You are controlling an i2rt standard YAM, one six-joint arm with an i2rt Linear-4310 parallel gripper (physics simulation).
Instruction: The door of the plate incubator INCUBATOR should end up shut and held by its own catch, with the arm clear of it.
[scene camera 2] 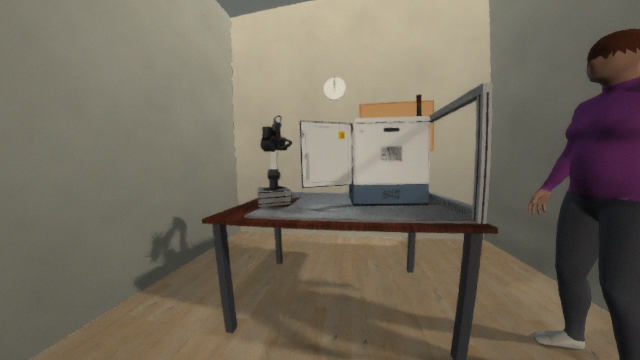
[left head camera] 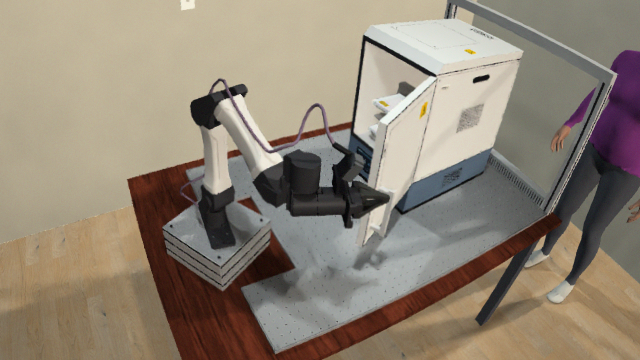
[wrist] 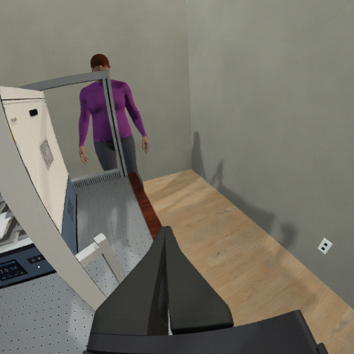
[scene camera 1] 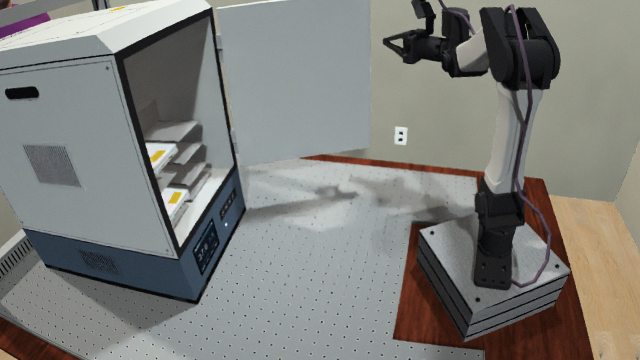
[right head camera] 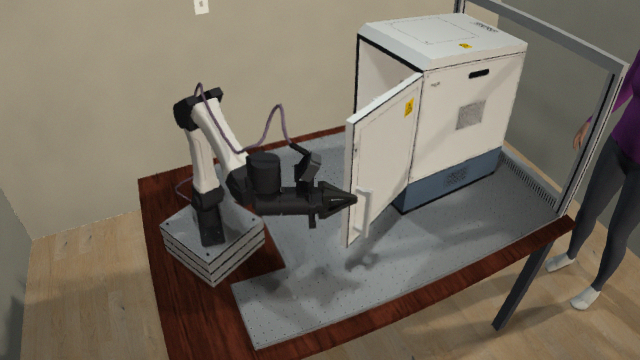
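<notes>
The INCUBATOR [left head camera: 465, 110] [right head camera: 450, 120] [scene camera 1: 60, 200] [scene camera 2: 390, 170] is a white box with a blue base. Its door [left head camera: 405, 135] [right head camera: 385, 135] [scene camera 1: 300, 80] [scene camera 2: 327, 155] [wrist: 30, 205] stands wide open, swung out towards the arm's side. A white bar handle [right head camera: 369, 212] [wrist: 111, 259] is on the door's outer face near the free edge. My gripper [left head camera: 387, 198] [right head camera: 355, 199] [scene camera 1: 385, 41] [scene camera 2: 290, 143] [wrist: 166, 231] is shut and empty, its tips together. It is level with the door near the free edge; both scene views show a gap between them. In the wrist view the handle is left of the fingers.
White plates with yellow labels [scene camera 1: 157, 156] [scene camera 1: 175, 197] lie on shelves inside the incubator. A grey frame [left head camera: 550, 42] [scene camera 2: 483, 150] stands at the table's far end, with a person [scene camera 2: 600, 130] beyond it. The arm stands on a stacked metal block [left head camera: 220, 270] [scene camera 1: 520, 305].
</notes>
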